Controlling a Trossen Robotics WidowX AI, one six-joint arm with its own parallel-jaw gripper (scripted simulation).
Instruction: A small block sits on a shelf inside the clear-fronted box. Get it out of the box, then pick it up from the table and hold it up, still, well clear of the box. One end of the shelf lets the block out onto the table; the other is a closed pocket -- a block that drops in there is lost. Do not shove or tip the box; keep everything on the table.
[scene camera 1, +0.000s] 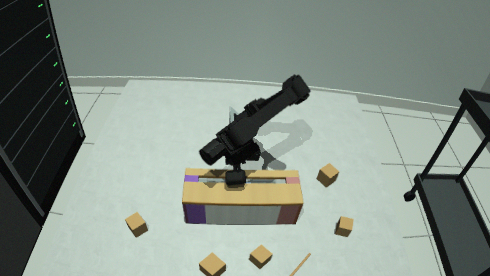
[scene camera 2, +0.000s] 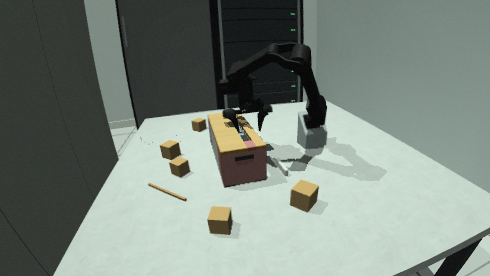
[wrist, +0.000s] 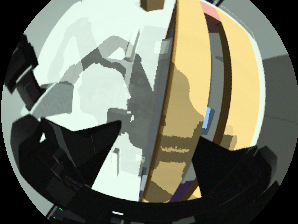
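Note:
There is a box (scene camera 1: 207, 199) here, and I can see it in scene camera 2 (scene camera 2: 239, 161) and in the wrist view (wrist: 206, 60) too. My gripper (scene camera 1: 238, 177) is also in sight: it appears in scene camera 2 (scene camera 2: 249, 132), and likewise in the wrist view (wrist: 154, 129).

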